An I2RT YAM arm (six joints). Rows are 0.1 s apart.
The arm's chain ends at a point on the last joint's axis. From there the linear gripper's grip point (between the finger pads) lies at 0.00 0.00 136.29 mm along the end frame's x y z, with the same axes.
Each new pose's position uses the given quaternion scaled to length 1; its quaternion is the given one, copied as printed.
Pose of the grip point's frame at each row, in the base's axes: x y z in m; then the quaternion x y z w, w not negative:
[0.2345 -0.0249 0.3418 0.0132 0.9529 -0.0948 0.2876]
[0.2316 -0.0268 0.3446 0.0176 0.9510 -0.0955 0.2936]
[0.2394 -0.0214 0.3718 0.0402 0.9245 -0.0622 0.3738]
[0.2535 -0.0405 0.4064 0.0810 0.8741 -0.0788 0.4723]
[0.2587 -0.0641 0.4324 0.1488 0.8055 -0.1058 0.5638]
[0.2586 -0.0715 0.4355 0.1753 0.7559 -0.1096 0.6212]
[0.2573 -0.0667 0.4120 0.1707 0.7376 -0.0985 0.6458]
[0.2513 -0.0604 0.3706 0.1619 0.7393 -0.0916 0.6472]
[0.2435 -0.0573 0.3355 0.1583 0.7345 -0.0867 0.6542]
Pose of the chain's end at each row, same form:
[0.1601 0.0008 0.4531 0.0132 0.9529 -0.0948 0.2876]
[0.1560 -0.0006 0.4549 0.0176 0.9510 -0.0955 0.2936]
[0.1459 -0.0016 0.4689 0.0402 0.9245 -0.0622 0.3738]
[0.1427 -0.0113 0.4802 0.0810 0.8741 -0.0788 0.4723]
[0.1392 -0.0180 0.4790 0.1488 0.8055 -0.1058 0.5638]
[0.1358 -0.0192 0.4633 0.1753 0.7559 -0.1096 0.6212]
[0.1320 -0.0168 0.4320 0.1707 0.7376 -0.0985 0.6458]
[0.1249 -0.0134 0.3904 0.1619 0.7393 -0.0916 0.6472]
[0.1163 -0.0117 0.3531 0.1583 0.7345 -0.0867 0.6542]

